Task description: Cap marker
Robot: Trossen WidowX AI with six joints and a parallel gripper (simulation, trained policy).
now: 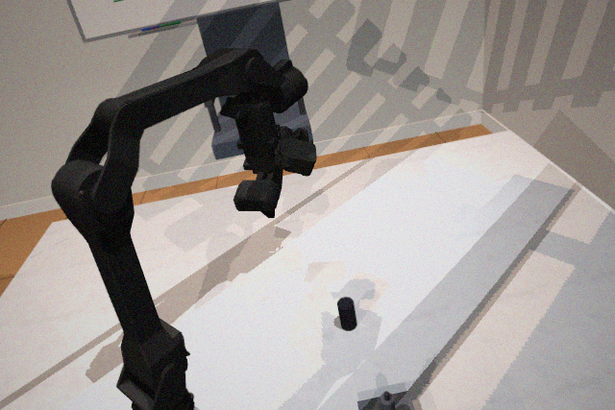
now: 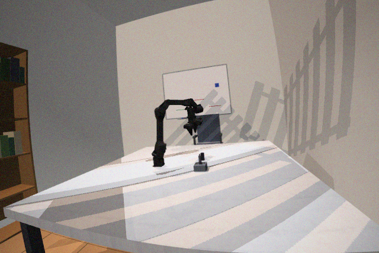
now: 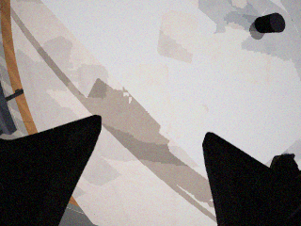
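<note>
My gripper tip is now 15 cm to the left of the marker cap, 14 cm above it and 8 cm short of it. Also, from my gripper tip: grey holder block (34 cm to the right, 15 cm below, 10 cm ahead).
</note>
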